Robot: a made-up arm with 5 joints. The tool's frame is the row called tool.
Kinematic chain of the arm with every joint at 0, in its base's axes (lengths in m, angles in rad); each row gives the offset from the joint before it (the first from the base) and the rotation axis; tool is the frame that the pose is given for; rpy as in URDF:
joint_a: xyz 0 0 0.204 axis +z
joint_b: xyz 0 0 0 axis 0 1 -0.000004
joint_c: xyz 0.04 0 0.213 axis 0 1 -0.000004
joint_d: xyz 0.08 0 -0.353 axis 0 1 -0.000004
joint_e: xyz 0.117 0 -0.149 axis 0 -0.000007 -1
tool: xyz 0 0 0 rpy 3.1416 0 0
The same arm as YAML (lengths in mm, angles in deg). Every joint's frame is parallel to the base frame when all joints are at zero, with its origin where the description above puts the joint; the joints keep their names.
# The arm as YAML. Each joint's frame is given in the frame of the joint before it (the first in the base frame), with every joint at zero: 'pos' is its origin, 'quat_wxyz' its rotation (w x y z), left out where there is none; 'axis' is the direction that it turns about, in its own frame. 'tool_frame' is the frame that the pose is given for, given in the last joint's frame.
length_unit: mm
angle_unit: deg
joints:
  - joint: joint_a
    pos: [0.0, 0.0, 204.0]
    axis: [0.0, 0.0, 1.0]
  - joint: joint_b
    pos: [0.0, 0.0, 0.0]
    axis: [0.0, 1.0, 0.0]
  - joint: joint_c
    pos: [40.0, 0.0, 213.0]
    axis: [0.0, 1.0, 0.0]
  - joint: joint_d
    pos: [80.0, 0.0, -353.0]
    axis: [0.0, 1.0, 0.0]
  - joint: joint_e
    pos: [117.0, 0.0, -149.0]
    axis: [0.0, 0.0, -1.0]
tool_frame:
  pos: [0.0, 0.0, 0.0]
  quat_wxyz: [0.000004, -1.0, 0.0, 0.0]

